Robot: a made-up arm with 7 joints. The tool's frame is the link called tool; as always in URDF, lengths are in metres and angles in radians. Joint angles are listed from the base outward. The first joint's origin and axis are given. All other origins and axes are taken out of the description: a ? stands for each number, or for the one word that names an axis. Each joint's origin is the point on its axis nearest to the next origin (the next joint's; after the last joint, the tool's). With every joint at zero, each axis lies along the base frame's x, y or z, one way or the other. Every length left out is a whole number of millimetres.
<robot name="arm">
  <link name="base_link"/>
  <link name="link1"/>
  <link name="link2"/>
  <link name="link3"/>
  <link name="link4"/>
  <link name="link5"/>
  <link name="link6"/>
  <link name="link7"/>
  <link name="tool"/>
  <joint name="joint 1" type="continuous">
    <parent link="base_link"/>
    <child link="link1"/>
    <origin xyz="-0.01 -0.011 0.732"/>
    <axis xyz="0 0 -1"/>
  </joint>
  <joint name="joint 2" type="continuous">
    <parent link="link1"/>
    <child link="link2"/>
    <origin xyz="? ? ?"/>
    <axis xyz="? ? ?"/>
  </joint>
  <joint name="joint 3" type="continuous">
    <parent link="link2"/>
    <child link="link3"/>
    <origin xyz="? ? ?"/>
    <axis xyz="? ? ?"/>
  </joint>
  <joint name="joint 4" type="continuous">
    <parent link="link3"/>
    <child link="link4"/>
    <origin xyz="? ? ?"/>
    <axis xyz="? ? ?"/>
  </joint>
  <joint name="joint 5" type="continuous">
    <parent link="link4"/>
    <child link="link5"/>
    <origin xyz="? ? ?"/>
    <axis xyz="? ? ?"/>
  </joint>
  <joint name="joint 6" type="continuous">
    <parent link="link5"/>
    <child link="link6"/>
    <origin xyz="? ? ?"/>
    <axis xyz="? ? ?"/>
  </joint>
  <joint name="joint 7" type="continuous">
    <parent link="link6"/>
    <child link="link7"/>
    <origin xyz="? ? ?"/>
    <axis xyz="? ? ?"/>
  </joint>
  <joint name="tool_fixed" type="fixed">
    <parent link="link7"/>
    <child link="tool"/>
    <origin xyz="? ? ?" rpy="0 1.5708 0"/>
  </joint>
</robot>
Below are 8 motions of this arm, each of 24 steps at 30 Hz.
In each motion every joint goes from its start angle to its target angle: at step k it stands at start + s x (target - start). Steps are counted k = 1, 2, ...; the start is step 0. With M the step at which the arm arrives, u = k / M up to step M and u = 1 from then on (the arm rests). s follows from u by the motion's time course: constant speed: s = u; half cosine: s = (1 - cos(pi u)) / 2; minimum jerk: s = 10 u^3 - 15 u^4 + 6 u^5.
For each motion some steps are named. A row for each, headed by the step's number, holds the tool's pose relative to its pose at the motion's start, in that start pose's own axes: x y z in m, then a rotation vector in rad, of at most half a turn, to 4 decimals.
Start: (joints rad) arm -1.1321 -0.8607 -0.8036 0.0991 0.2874 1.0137 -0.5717
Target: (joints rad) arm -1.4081 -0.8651 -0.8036 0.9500 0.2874 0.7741 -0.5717
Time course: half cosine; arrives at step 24
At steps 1, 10, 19, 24:
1: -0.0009 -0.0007 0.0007 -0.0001 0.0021 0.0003
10: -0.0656 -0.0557 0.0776 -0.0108 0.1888 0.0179
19: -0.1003 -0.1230 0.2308 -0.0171 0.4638 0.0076
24: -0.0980 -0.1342 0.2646 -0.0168 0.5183 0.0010

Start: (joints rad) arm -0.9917 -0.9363 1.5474 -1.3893 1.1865 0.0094 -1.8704
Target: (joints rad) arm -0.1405 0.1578 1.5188 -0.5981 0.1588 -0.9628 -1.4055
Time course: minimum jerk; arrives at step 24
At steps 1, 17, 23, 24:
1: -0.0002 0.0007 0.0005 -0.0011 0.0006 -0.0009
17: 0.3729 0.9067 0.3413 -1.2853 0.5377 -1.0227
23: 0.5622 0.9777 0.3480 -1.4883 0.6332 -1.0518
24: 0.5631 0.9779 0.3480 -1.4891 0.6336 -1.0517

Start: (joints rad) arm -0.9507 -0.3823 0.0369 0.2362 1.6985 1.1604 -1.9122
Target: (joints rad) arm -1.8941 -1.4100 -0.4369 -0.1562 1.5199 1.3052 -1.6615
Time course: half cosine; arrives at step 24
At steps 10, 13, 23, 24:
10: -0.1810 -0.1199 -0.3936 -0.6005 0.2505 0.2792
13: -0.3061 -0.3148 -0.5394 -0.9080 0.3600 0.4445
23: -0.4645 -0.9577 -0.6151 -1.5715 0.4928 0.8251
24: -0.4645 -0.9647 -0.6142 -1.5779 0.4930 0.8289

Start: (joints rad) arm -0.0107 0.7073 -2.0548 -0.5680 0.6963 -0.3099 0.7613
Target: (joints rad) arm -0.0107 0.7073 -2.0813 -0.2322 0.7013 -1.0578 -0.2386
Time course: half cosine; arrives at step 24
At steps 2, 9, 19, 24:
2: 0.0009 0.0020 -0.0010 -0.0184 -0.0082 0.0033
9: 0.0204 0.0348 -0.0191 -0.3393 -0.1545 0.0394
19: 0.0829 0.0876 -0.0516 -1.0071 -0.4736 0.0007
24: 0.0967 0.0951 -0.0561 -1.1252 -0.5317 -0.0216

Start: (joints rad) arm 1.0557 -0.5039 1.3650 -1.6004 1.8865 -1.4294 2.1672
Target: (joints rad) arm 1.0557 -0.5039 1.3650 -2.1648 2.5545 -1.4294 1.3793
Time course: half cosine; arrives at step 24
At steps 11, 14, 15, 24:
11: 0.0515 0.0630 0.0535 -0.0813 -0.2767 0.0054
14: 0.0797 0.0878 0.0832 -0.1240 -0.4054 -0.0429
15: 0.0893 0.0950 0.0934 -0.1383 -0.4454 -0.0650
24: 0.1409 0.1253 0.1507 -0.2136 -0.6301 -0.2218

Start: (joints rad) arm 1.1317 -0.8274 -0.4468 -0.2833 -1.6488 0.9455 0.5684
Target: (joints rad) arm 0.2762 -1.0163 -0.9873 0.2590 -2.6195 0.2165 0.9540
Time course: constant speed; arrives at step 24
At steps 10, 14, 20, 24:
10: 0.2745 -0.0168 -0.2314 -0.3809 -0.8151 -0.1733
14: 0.3894 -0.0313 -0.2774 -0.5803 -1.0839 -0.2423
20: 0.5411 -0.0498 -0.3068 -0.9350 -1.3824 -0.3672
24: 0.6230 -0.0525 -0.3099 -1.1997 -1.4894 -0.4742

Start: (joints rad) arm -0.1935 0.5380 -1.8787 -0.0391 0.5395 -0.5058 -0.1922
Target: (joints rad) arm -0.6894 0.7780 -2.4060 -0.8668 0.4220 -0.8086 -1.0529
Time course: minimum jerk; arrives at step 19
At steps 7, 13, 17, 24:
7: 0.0155 -0.1534 -0.0426 -0.3524 -0.2548 0.2387
13: 0.2669 -0.4948 -0.0351 -0.7508 -0.9106 0.6632
17: 0.4020 -0.5696 -0.0161 -0.7573 -1.1323 0.7538
24: 0.4102 -0.5730 -0.0150 -0.7558 -1.1447 0.7580

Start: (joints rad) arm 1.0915 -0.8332 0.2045 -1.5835 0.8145 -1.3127 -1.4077
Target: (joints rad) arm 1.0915 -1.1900 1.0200 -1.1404 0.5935 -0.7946 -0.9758
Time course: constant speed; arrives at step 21
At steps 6, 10, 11, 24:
6: -0.0660 -0.0170 0.0778 -0.0567 0.0422 -0.0041
10: -0.0996 -0.0181 0.1297 -0.0817 0.1138 -0.0106
11: -0.1062 -0.0175 0.1426 -0.0855 0.1368 -0.0131
24: -0.1242 -0.0049 0.2629 -0.0484 0.4577 -0.0653

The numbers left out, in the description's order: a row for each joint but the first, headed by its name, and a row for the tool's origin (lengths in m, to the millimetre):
joint 2: xyz 0.027 -0.043 0, axis 0 1 0
joint 3: xyz -0.01 0 0.616, axis 0 0 -1
joint 4: xyz 0.016 -0.013 0, axis 0 1 0
joint 5: xyz 0.019 0 0.468, axis 0 0 -1
joint 6: xyz -0.002 0.036 0, axis 0 1 0
joint 7: xyz -0.004 0 0.121, axis 0 0 -1
tool: xyz -0.004 0.018 0

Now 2 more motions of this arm.
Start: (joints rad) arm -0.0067 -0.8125 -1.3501 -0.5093 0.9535 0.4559 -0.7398
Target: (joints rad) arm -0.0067 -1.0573 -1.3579 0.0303 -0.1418 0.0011 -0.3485
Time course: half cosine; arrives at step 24
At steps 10, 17, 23, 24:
10: 0.0464 0.1415 0.0509 -0.2023 0.1357 -0.3134
17: 0.1233 0.2724 0.0942 -0.4885 0.2620 -0.5333
23: 0.1594 0.3173 0.1123 -0.6195 0.3151 -0.5694
24: 0.1602 0.3183 0.1128 -0.6224 0.3163 -0.5697

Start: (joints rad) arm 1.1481 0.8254 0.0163 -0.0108 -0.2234 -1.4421 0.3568
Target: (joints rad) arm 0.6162 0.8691 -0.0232 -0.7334 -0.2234 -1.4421 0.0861
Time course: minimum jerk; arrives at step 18
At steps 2, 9, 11, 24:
2: -0.0022 0.0045 -0.0029 -0.0098 -0.0050 0.0060
9: -0.1027 0.1432 -0.1509 -0.3901 -0.2263 0.2786
11: -0.1437 0.1691 -0.2201 -0.5249 -0.3251 0.4016
24: -0.1966 0.1757 -0.3227 -0.6952 -0.4804 0.5928

